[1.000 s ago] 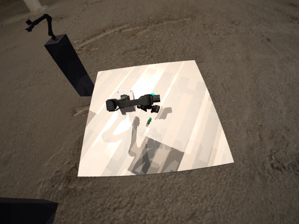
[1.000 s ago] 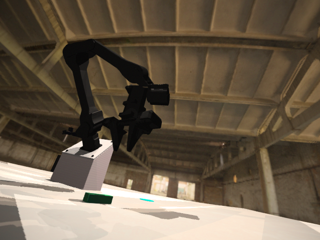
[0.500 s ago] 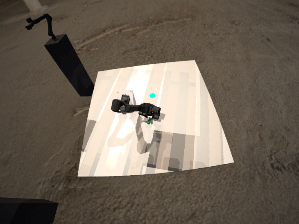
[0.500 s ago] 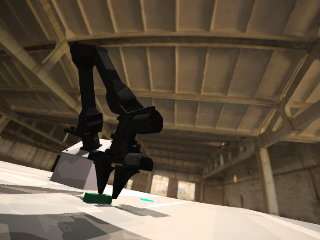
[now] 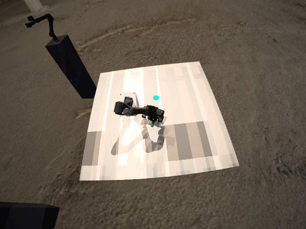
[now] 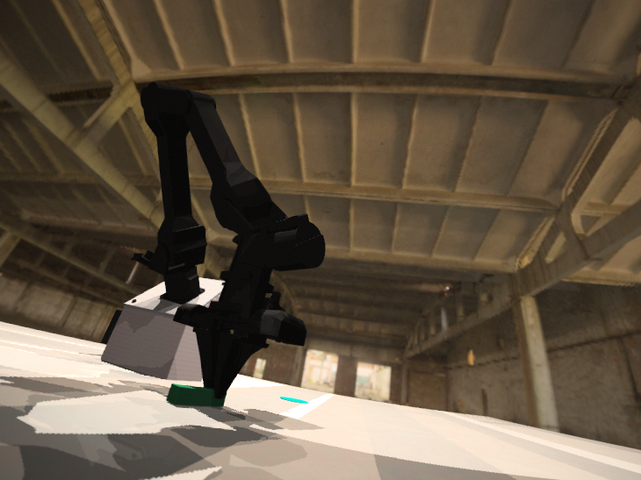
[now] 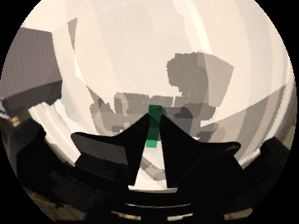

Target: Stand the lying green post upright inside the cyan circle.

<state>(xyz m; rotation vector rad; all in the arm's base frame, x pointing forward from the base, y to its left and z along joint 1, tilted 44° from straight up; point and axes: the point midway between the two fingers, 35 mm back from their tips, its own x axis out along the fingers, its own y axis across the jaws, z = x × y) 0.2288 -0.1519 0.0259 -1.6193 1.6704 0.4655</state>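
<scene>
The cyan circle lies 10 mm ahead of my gripper tip, 280 mm to the left of it and 10 mm below it. The rest, counted from my gripper tip: green post (10 mm behind, 20 mm to the right).
</scene>
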